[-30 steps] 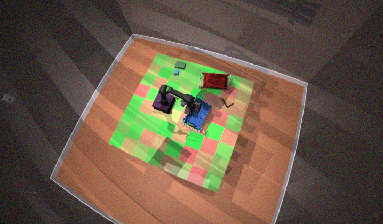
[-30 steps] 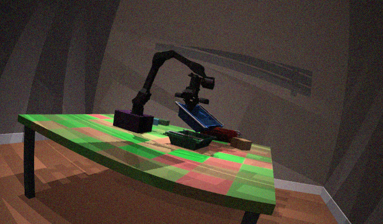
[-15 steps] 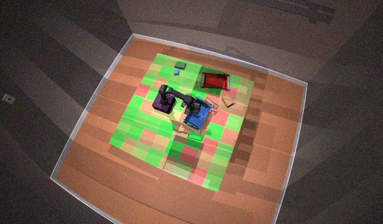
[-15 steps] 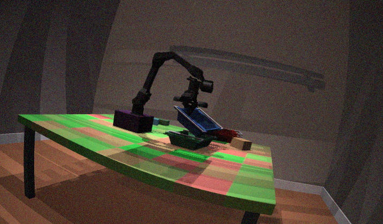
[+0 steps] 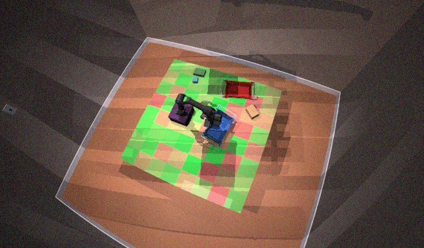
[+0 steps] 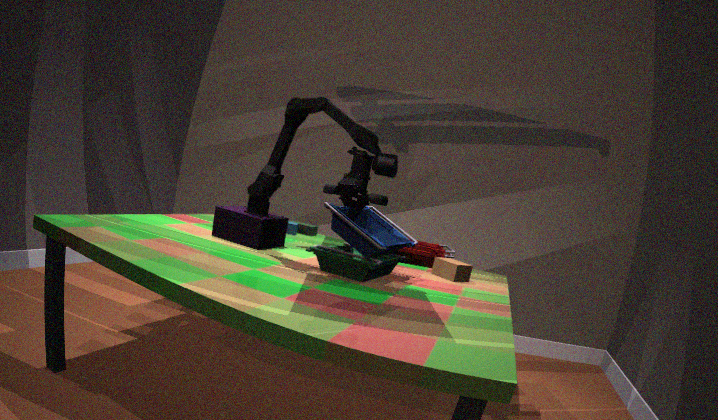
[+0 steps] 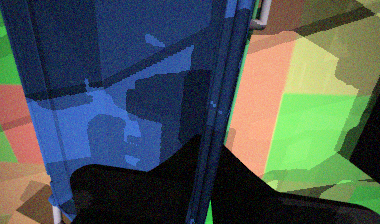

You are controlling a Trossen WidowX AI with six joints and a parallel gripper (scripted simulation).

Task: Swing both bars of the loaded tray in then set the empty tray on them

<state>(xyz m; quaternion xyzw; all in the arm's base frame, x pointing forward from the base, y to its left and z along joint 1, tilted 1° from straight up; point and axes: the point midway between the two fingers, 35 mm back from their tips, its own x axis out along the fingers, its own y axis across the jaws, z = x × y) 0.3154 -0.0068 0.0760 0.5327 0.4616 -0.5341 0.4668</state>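
Now: the blue tray 80 mm ahead of my gripper tip and 10 mm to the right of it. Also, from my gripper tip: small blue block: 360 mm behind, 450 mm to the left, 110 mm below; green block: 360 mm behind, 560 mm to the left, 120 mm below; brown block: 320 mm ahead, 270 mm to the left, 110 mm below.
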